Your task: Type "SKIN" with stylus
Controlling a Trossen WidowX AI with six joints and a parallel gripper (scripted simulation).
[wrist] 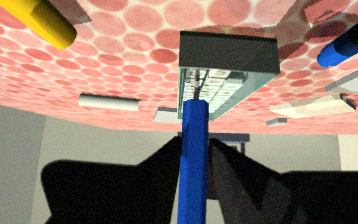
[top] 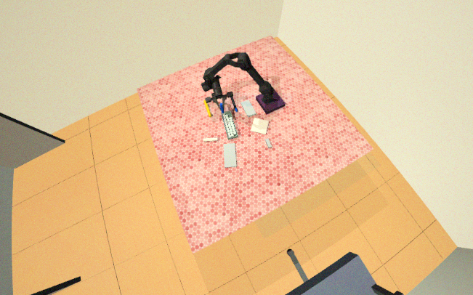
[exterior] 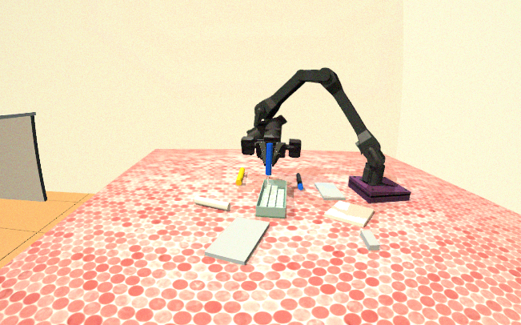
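My gripper tip is 11 cm past the blue-and-black pen, 7 cm above it and 1 cm to the left of it. From my gripper tip the other things lie so: stylus 1 cm below; yellow marker 12 cm to the right, 6 cm below, 5 cm ahead; white cylinder 18 cm ahead, 10 cm to the left, 6 cm below.
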